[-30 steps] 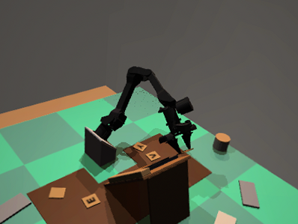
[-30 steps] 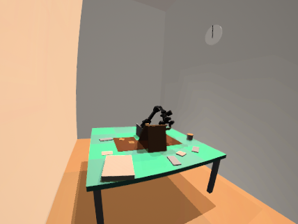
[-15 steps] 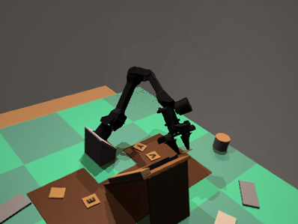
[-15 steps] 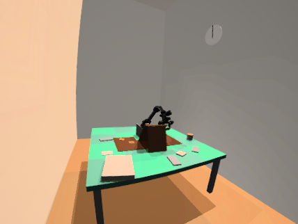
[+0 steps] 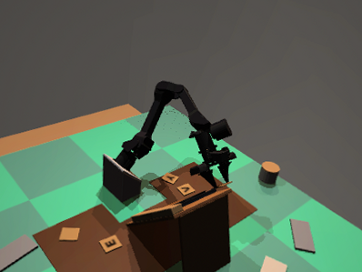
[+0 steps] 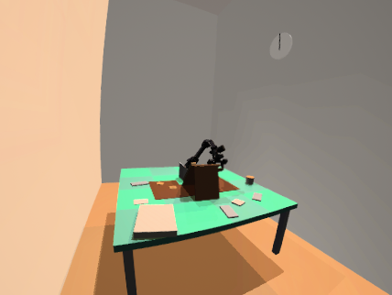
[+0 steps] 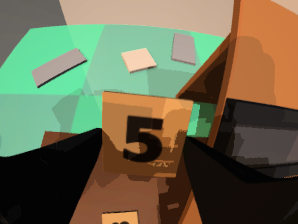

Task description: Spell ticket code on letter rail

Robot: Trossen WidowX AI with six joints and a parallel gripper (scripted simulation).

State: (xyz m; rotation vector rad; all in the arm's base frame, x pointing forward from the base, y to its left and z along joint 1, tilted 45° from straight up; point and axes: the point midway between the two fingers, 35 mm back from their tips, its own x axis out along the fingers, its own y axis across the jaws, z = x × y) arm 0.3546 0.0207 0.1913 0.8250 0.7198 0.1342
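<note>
The white ticket lies 90 mm behind my gripper tip, 160 mm to the right of it and 80 mm below it. From my gripper tip the other things lie so: large beige slab: 270 mm ahead, 640 mm to the right, 160 mm below; mat: 180 mm behind, 170 mm to the right, 180 mm below.
</note>
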